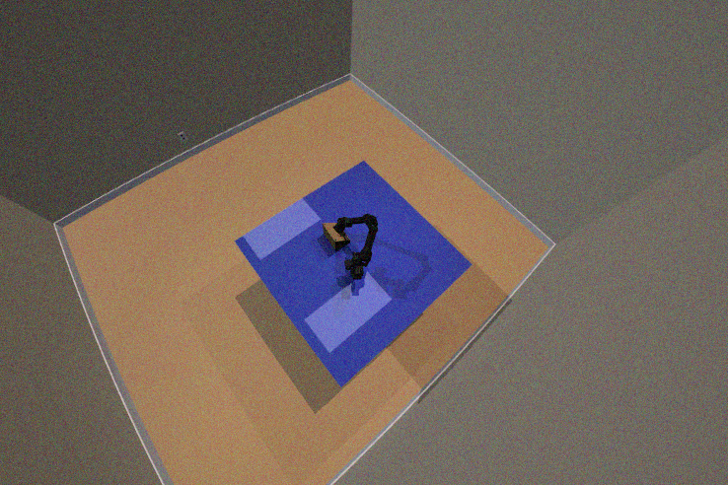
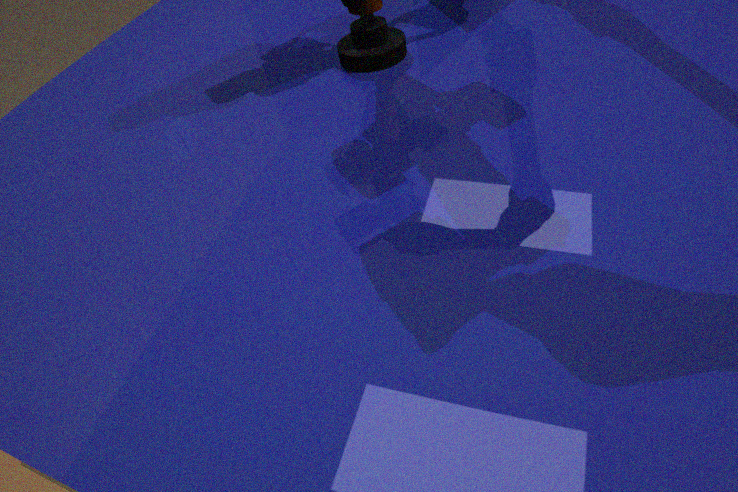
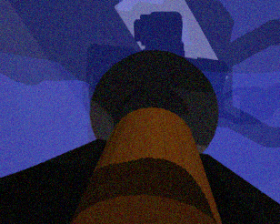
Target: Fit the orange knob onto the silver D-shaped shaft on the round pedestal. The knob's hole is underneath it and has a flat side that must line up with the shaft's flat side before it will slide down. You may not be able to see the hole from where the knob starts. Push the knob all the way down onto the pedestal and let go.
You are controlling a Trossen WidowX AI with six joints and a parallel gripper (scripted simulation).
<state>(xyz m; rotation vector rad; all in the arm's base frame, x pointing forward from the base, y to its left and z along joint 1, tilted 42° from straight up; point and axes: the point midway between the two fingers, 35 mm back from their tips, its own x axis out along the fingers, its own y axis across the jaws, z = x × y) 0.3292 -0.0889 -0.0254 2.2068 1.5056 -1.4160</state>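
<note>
Right now my gripper tip is 30 mm below the orange knob. Also, from my gripper tip: round pedestal 40 mm below.
</note>
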